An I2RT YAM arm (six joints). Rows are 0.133 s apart.
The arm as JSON. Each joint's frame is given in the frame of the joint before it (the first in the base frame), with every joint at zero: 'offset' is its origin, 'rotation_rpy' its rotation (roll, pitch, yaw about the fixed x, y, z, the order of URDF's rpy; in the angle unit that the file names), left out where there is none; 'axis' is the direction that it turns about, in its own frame. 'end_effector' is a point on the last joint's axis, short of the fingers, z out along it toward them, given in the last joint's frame.
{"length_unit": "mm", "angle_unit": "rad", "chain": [
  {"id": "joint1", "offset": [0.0, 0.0, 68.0], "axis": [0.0, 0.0, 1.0]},
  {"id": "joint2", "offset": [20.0, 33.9, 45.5], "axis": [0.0, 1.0, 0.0]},
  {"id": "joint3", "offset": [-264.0, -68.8, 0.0], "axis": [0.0, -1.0, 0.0]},
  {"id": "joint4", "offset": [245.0, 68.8, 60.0], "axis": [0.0, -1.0, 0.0]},
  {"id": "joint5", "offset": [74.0, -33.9, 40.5], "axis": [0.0, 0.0, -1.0]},
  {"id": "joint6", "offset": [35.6, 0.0, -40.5], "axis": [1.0, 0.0, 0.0]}
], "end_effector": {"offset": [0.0, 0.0, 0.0], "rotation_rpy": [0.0, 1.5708, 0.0]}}
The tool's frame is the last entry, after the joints.
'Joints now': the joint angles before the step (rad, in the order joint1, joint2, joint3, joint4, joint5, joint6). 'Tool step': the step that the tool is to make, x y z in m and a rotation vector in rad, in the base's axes. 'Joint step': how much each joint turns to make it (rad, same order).
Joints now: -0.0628, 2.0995, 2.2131, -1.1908, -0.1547, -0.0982
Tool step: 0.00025, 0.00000, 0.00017, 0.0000, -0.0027, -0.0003
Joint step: 0.0000, 0.0000, 0.0001, 0.0027, 0.0000, 0.0004
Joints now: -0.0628, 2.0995, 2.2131, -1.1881, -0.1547, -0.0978
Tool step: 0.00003, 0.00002, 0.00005, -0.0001, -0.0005, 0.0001
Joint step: 0.0001, -0.0001, 0.0000, 0.0004, 0.0000, -0.0001
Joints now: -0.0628, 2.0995, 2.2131, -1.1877, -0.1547, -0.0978
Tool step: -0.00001, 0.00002, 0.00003, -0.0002, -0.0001, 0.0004
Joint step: 0.0000, 0.0000, 0.0001, 0.0000, 0.0000, -0.0004
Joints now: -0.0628, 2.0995, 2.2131, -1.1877, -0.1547, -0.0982
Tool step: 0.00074, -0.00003, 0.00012, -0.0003, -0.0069, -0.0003
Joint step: 0.0000, -0.0001, -0.0012, 0.0080, 0.0000, 0.0004
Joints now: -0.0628, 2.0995, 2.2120, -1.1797, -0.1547, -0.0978
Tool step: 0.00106, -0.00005, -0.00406, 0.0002, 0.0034, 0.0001
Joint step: 0.0000, 0.0000, -0.0164, 0.0129, 0.0000, -0.0001
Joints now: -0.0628, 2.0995, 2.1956, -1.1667, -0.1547, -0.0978
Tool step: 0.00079, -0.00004, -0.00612, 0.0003, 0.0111, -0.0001
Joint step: 0.0001, 0.0000, -0.0233, 0.0121, 0.0004, -0.0001
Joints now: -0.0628, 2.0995, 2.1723, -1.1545, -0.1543, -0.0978
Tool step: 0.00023, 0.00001, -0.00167, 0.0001, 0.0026, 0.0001
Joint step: 0.0001, -0.0001, -0.0065, 0.0038, 0.0000, -0.0001
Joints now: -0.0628, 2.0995, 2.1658, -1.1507, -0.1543, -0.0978
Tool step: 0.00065, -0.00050, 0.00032, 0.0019, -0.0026, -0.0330
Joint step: 0.0001, -0.0001, 0.0000, 0.0069, 0.0137, 0.0305
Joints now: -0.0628, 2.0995, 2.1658, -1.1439, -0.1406, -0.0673
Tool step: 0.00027, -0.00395, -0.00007, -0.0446, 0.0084, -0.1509
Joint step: 0.0001, -0.0001, 0.0000, 0.0038, 0.1115, 0.1118
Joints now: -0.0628, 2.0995, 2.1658, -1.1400, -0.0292, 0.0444
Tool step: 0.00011, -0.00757, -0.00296, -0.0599, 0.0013, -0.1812
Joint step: -0.0061, 0.0000, -0.0126, 0.0103, 0.1362, 0.1255
